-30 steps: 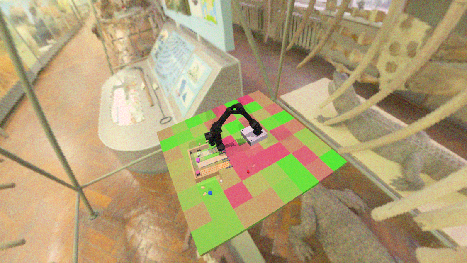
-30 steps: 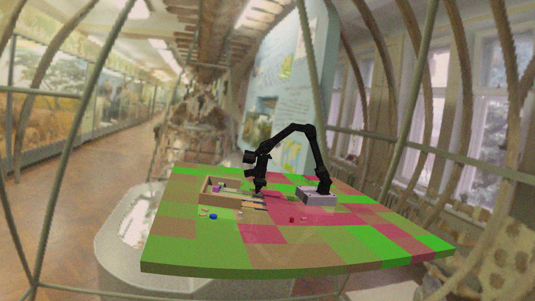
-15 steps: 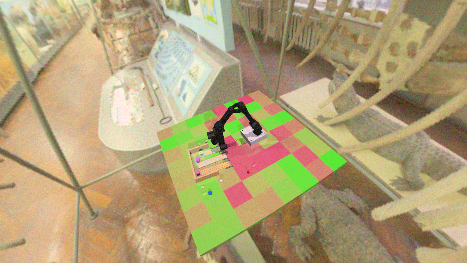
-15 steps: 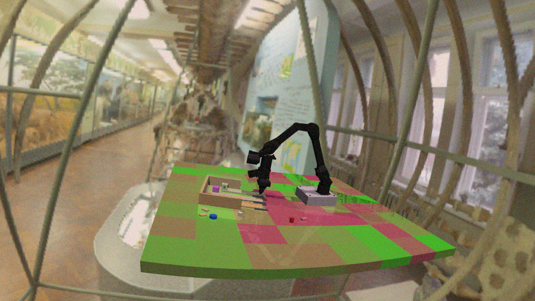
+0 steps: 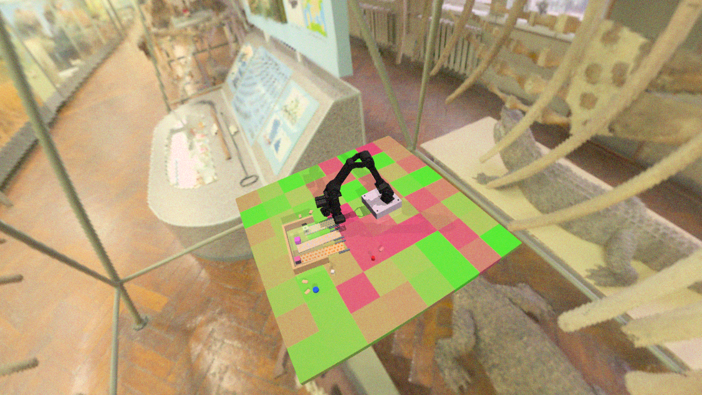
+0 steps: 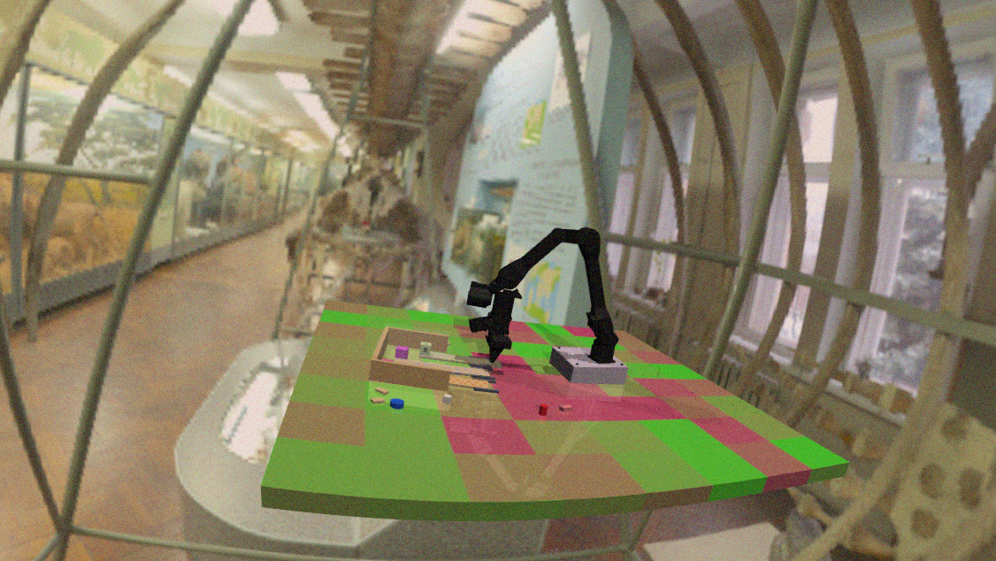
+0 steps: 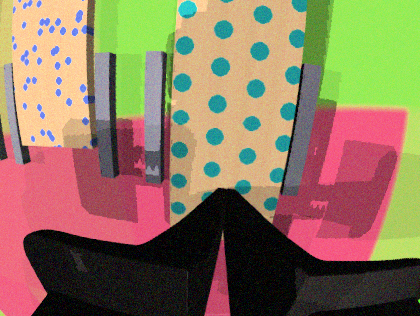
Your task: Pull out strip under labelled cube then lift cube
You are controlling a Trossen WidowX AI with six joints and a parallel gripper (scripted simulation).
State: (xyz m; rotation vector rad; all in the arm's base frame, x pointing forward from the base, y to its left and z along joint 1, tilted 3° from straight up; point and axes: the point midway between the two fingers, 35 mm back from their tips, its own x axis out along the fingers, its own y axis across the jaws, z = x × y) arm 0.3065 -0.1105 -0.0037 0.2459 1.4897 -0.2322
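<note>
My gripper tip is now 190 mm short of the labelled cube, 60 mm to the left of it and 10 mm below it. Also, from my gripper tip: blue disc (350 mm ahead, 300 mm to the left); then red cylinder (350 mm to the left, 20 mm ahead, 10 mm above); then blue-speckled strip (170 mm ahead, 50 mm to the left).
</note>
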